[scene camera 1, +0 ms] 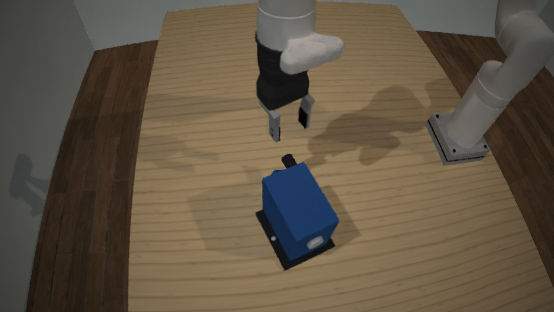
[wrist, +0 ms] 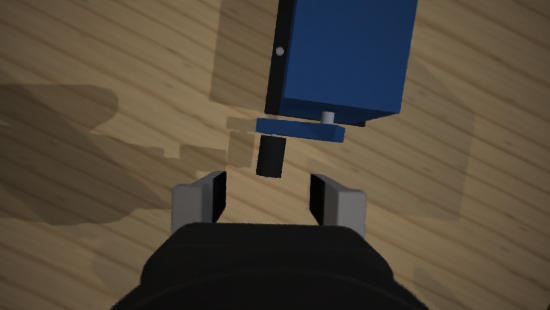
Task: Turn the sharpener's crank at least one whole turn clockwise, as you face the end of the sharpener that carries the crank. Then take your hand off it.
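Pixels of known places: gripper, fingertip midpoint: [scene camera 1: 289, 130] [wrist: 268, 190]; arm's base, origin of the base link: [scene camera 1: 461, 132].
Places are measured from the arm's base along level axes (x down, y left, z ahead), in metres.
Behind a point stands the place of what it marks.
Observation:
The blue box-shaped sharpener [scene camera 1: 300, 200] @[z 0.465, x -0.081, y 0.073 m] [wrist: 350, 55] @[z 0.469, x -0.081, y 0.045 m] stands on its black base [scene camera 1: 293, 262] @[z 0.488, x 0.039, y 0.136 m] [wrist: 274, 85] @[z 0.424, x 0.039, y 0.036 m] on the table. Its crank is at the end facing my gripper: a blue crank arm [wrist: 300, 130] on a light shaft [wrist: 327, 118] @[z 0.473, x -0.040, y 0.009 m], with a black handle [scene camera 1: 288, 160] @[z 0.443, x -0.021, y -0.035 m] [wrist: 271, 156] @[z 0.439, x -0.022, y -0.032 m] at the arm's left end in the wrist view. My gripper [scene camera 1: 290, 128] @[z 0.442, x -0.094, y -0.049 m] [wrist: 268, 190] @[z 0.442, x -0.094, y -0.049 m] is open and empty. In the wrist view the handle lies just ahead of the fingertips, roughly midway between them, apart from both. In the scene view the fingertips are above and behind the handle.
The wooden table [scene camera 1: 200, 290] @[z 0.663, x 0.047, y 0.140 m] carries the sharpener. The arm's base [scene camera 1: 465, 152] @[z 0.029, x 0.001, y 0.053 m] is at the table's right edge, with the arm's white lower links [scene camera 1: 480, 100] @[z 0.047, x -0.140, y 0.013 m] rising from it. Shadows of the arm fall on the table. A grey wall [scene camera 1: 30, 100] stands beyond the floor at the left.

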